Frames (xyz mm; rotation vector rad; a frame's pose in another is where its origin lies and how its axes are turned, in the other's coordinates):
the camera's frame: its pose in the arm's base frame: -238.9 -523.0 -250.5 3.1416 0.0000 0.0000
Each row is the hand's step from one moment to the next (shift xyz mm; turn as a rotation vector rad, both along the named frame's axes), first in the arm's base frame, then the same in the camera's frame.
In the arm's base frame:
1: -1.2 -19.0 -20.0 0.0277 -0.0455 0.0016
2: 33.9 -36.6 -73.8 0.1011 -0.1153 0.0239
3: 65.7 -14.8 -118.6 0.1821 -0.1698 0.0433
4: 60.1 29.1 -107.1 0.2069 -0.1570 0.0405
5: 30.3 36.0 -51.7 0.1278 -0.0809 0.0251
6: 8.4 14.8 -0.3 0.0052 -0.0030 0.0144
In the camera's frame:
1: -1.2 19.0 20.0 0.0277 0.0455 -0.0016
2: 33.9 36.6 73.8 0.1011 0.1153 -0.0239
3: 65.7 14.8 118.6 0.1821 0.1698 -0.0433
4: 60.1 -29.1 107.1 0.2069 0.1570 -0.0405
5: 30.3 -36.0 51.7 0.1278 0.0809 -0.0251
6: 8.4 -14.8 0.3 0.0052 0.0030 -0.0144

